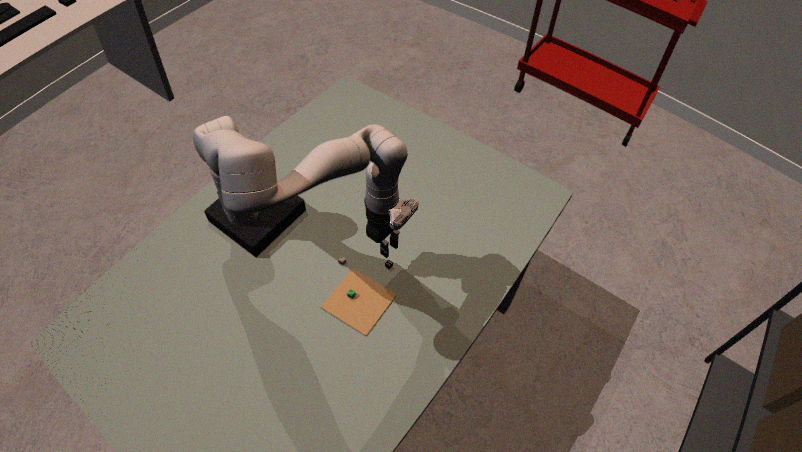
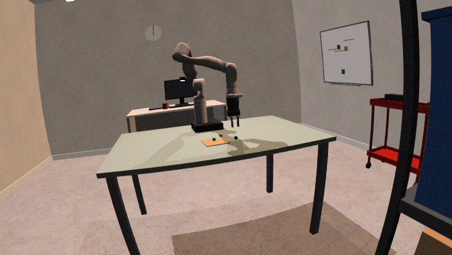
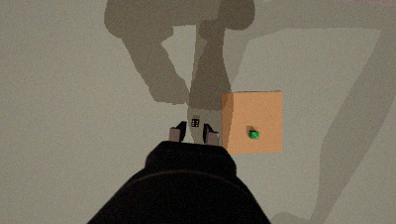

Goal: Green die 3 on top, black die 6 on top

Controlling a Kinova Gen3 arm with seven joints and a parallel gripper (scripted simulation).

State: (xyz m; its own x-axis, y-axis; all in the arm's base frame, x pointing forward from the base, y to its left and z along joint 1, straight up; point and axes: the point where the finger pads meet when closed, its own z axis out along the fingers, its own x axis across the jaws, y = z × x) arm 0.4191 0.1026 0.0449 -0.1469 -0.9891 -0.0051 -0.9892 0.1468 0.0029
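Right now the black die is 80 mm below my hand. Round my hand: green die 130 mm to the right, 80 mm below, 30 mm behind; white die 110 mm behind, 80 mm below, 60 mm to the right; orange mat 130 mm to the right, 90 mm below, 10 mm behind.
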